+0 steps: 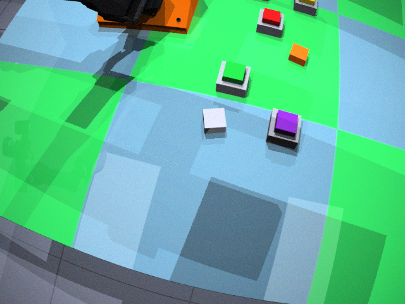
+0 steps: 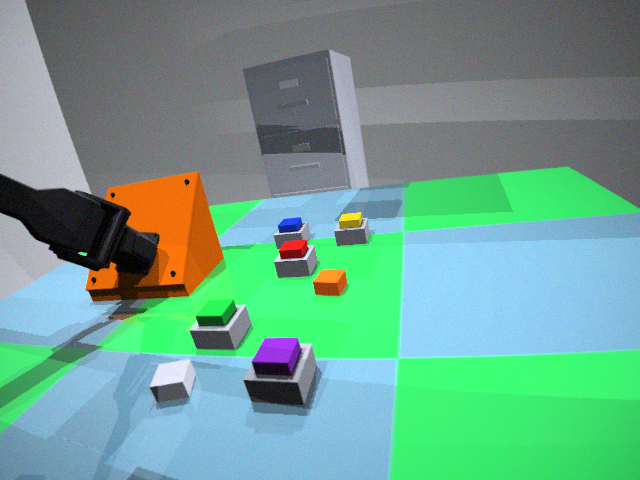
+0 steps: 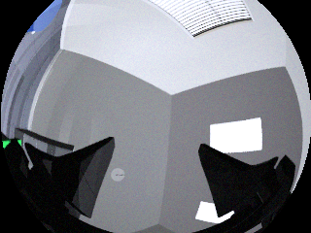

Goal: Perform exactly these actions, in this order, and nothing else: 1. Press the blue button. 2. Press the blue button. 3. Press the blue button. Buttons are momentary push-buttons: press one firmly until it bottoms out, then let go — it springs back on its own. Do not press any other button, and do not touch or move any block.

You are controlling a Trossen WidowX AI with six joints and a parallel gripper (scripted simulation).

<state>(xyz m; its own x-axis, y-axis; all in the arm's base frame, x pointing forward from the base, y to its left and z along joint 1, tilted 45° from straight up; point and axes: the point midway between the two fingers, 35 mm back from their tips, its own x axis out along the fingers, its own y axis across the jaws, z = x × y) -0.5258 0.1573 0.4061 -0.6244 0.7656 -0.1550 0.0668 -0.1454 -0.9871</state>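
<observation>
Right now my gripper tip is 69 cm short of the blue button, 50 cm above it and 31 cm to the right of it. Round my gripper tip: red button (73 cm ahead, 50 cm below, 21 cm to the left); green button (70 cm ahead, 50 cm below, 5 cm to the left); white block (69 cm ahead, 52 cm below, 3 cm to the right).
</observation>
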